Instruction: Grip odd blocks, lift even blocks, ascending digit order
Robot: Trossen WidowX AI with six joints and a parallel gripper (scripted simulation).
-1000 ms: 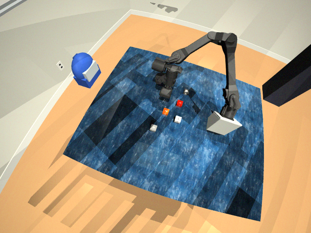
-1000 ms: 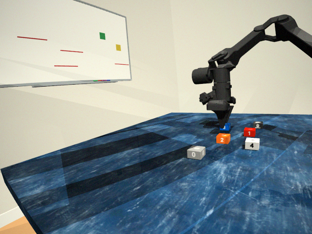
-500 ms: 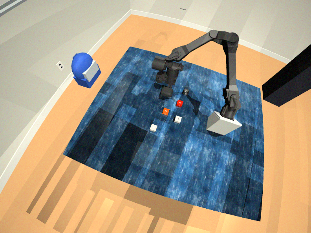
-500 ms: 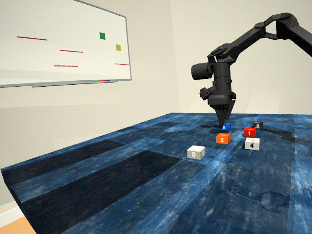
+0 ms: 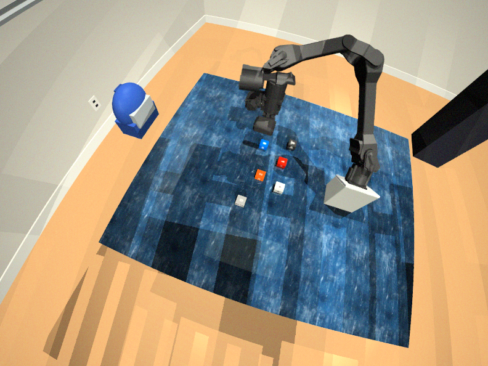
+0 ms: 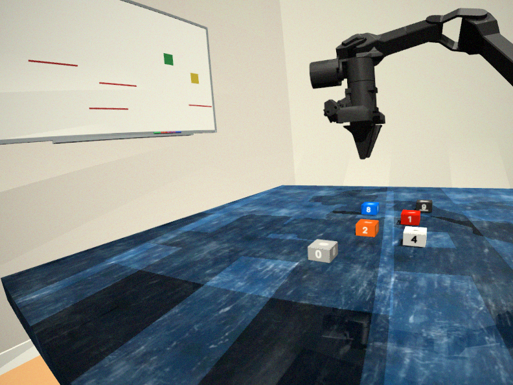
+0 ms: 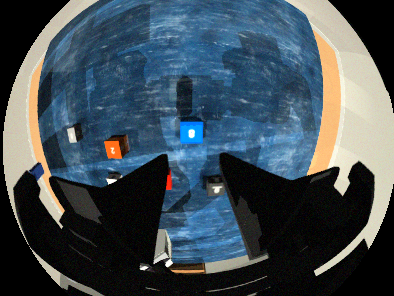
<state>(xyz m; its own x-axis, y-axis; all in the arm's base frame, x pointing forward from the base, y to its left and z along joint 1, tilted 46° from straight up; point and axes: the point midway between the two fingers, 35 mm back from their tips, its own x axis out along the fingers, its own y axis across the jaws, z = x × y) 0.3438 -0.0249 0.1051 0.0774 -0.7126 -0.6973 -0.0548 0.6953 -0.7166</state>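
Now: the dark grey block 110 mm below my gripper tip, 110 mm behind it and 50 mm to the right of it. The rest, counted from my gripper tip: red block (110 mm below, 100 mm behind, 50 mm to the left); orange block (130 mm to the left, 110 mm below, 40 mm behind); blue block (110 mm below, 10 mm behind).
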